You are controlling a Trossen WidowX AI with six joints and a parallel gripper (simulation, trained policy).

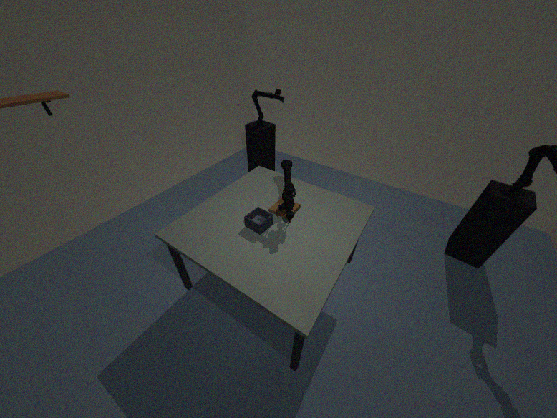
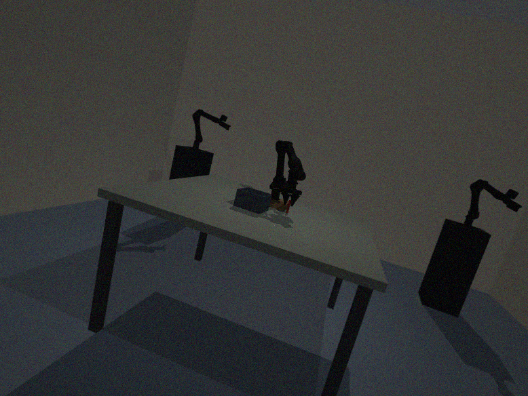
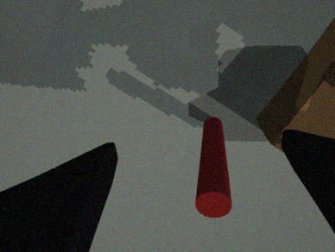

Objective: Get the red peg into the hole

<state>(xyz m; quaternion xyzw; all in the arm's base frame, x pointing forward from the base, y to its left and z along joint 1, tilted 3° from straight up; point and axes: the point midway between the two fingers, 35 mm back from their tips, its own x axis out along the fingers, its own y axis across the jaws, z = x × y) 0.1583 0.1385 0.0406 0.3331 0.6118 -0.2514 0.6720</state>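
My gripper tip is 10 mm past the red peg and 10 mm above it. The rest, counted from my gripper tip: plate 170 mm ahead, 170 mm to the right; then dark blue box 170 mm ahead, 170 mm to the right, 20 mm below.
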